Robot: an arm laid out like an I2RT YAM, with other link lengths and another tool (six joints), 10 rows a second.
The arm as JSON. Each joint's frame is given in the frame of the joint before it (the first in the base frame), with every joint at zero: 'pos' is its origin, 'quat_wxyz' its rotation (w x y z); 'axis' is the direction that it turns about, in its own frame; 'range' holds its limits. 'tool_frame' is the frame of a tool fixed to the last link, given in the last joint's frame.
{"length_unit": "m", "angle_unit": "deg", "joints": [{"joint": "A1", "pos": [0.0, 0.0, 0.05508], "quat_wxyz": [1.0, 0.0, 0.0, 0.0], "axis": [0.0, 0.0, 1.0], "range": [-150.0, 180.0]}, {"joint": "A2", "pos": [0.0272, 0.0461, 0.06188], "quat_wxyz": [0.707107, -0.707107, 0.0, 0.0], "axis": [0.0, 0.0, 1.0], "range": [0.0, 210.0]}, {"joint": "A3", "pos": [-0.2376, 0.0, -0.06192], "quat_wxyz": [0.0, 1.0, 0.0, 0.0], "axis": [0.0, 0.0, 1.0], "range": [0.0, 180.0]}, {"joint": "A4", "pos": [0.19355, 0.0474, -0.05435], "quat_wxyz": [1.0, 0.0, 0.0, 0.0], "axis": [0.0, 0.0, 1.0], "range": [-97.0, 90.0]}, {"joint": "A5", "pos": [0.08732, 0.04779, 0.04], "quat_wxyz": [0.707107, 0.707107, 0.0, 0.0], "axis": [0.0, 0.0, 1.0], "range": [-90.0, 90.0]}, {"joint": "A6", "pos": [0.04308, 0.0, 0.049], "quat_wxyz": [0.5, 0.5, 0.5, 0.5], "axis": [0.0, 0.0, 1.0], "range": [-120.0, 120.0]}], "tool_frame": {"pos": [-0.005, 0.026, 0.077], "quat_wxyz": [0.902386, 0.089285, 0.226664, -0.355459]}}
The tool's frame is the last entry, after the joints.
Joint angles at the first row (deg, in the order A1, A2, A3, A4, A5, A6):
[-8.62 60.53 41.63 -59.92 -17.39 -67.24]
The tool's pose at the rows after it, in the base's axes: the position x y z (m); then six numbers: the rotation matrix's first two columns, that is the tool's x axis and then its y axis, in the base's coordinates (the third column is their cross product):
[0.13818 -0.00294 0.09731 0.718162 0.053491 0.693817 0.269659 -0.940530 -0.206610]
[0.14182 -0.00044 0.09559 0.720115 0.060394 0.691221 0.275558 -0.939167 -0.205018]
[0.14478 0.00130 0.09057 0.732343 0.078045 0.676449 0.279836 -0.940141 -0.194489]
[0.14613 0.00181 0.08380 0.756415 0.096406 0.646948 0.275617 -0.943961 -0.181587]
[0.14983 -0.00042 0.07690 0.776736 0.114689 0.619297 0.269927 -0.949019 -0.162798]
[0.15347 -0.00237 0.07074 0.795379 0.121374 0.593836 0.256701 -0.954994 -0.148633]
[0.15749 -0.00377 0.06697 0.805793 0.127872 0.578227 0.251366 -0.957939 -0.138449]
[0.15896 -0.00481 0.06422 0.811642 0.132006 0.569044 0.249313 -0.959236 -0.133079]
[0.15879 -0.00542 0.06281 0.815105 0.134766 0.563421 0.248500 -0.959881 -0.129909]
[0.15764 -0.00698 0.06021 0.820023 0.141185 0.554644 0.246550 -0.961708 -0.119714]
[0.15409 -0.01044 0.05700 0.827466 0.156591 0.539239 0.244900 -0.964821 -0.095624]
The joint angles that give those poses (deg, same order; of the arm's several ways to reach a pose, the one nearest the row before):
[-6.68 61.34 41.63 -58.63 -17.15 -66.13]
[-5.28 62.46 41.63 -57.41 -16.78 -65.15]
[-3.53 64.40 41.23 -55.77 -15.51 -64.07]
[-1.98 67.13 40.88 -54.43 -13.78 -62.94]
[-1.37 70.50 40.88 -52.77 -11.99 -62.57]
[-1.00 73.67 41.06 -51.27 -10.55 -61.82]
[-0.80 76.12 41.56 -50.24 -9.63 -61.54]
[-0.80 77.38 41.61 -49.58 -9.15 -61.54]
[-0.80 77.84 41.50 -49.36 -8.86 -61.56]
[-0.80 78.32 41.01 -48.88 -8.12 -61.56]
[-0.80 78.54 40.10 -48.51 -6.48 -61.65]

